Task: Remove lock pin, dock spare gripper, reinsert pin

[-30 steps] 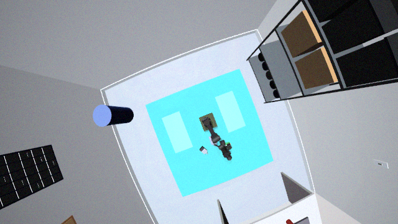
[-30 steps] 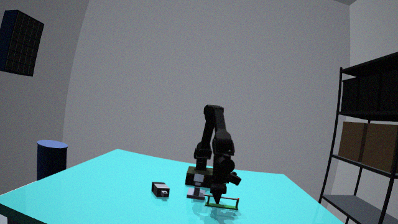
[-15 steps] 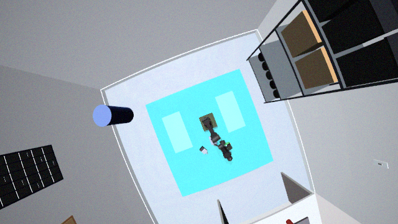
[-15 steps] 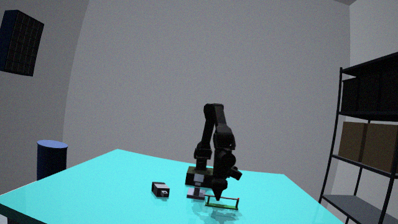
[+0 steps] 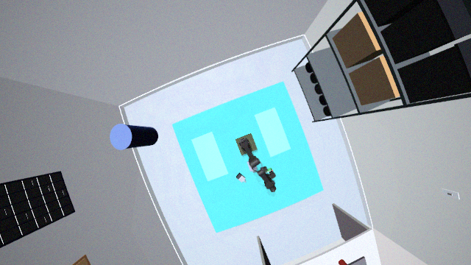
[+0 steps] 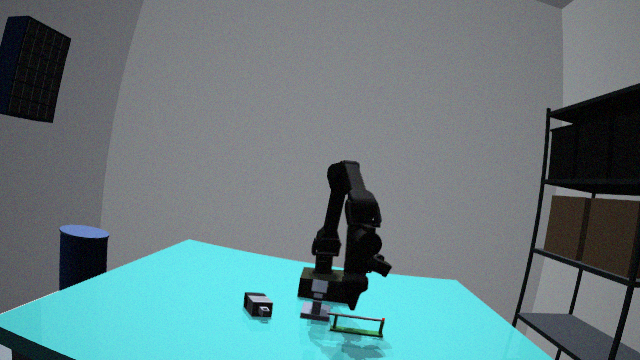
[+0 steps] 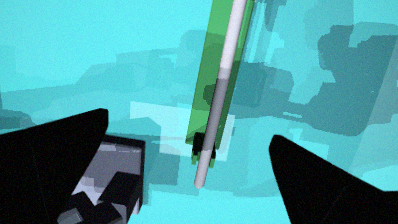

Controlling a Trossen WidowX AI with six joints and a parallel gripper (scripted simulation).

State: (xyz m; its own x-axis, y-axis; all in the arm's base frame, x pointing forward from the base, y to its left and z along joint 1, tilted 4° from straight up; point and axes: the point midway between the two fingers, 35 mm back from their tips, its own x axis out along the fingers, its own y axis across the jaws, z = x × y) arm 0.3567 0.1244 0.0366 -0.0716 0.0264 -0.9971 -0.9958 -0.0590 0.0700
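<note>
Now: gripper tip 10 mm short of the spare gripper, 240 mm to the left of it and 50 mm above it. From my gripper tip the other things lie so: green stand: 10 mm ahead, 30 mm to the left, 50 mm below; then grey mount: 70 mm behind, 100 mm to the right, 20 mm below.
</note>
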